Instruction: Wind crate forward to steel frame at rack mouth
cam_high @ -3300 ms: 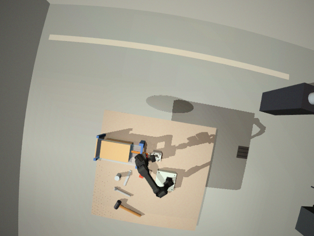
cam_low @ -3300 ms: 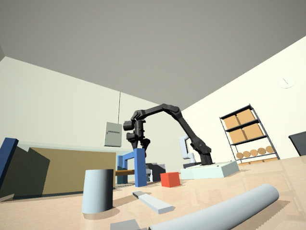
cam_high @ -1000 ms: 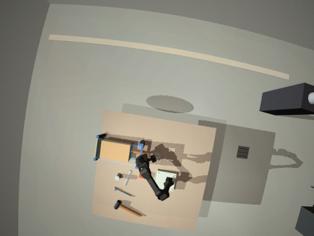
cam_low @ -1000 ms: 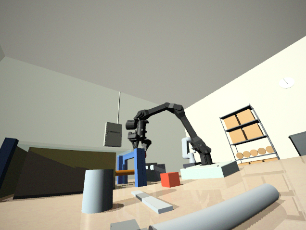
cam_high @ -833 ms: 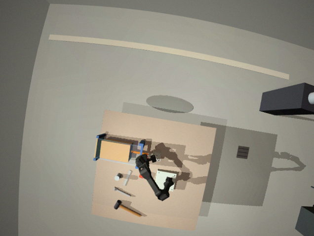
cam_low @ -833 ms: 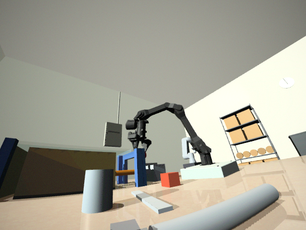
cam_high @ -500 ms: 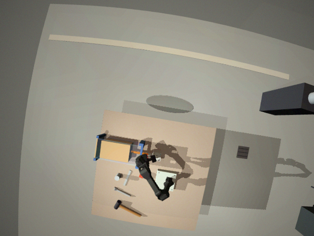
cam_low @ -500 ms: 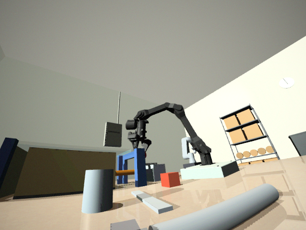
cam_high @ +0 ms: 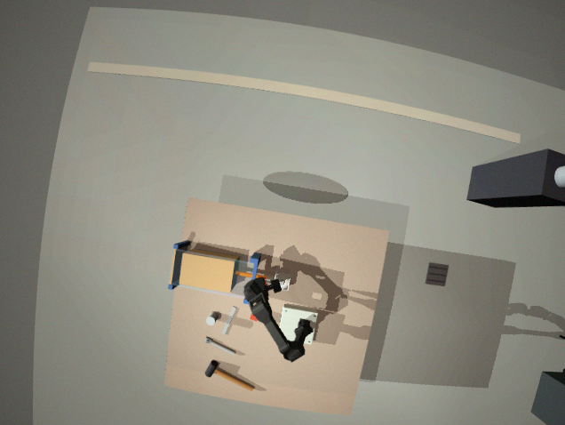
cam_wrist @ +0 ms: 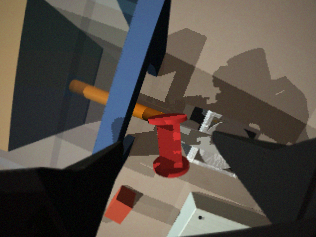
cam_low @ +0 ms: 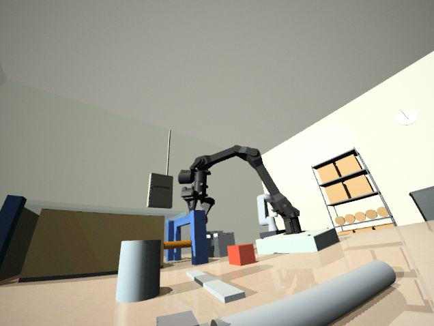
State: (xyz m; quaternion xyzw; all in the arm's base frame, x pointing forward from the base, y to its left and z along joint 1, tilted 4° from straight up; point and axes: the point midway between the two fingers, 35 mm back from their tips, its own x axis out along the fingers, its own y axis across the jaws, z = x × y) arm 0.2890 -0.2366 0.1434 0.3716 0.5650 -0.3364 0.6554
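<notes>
My gripper tip is 20 mm above the red knob. Also, from my gripper tip: winch crank handle: 50 mm below, 40 mm behind; then winch: 130 mm below, 120 mm behind, 20 mm to the right; then blue frame: 60 mm ahead, 50 mm below.
</notes>
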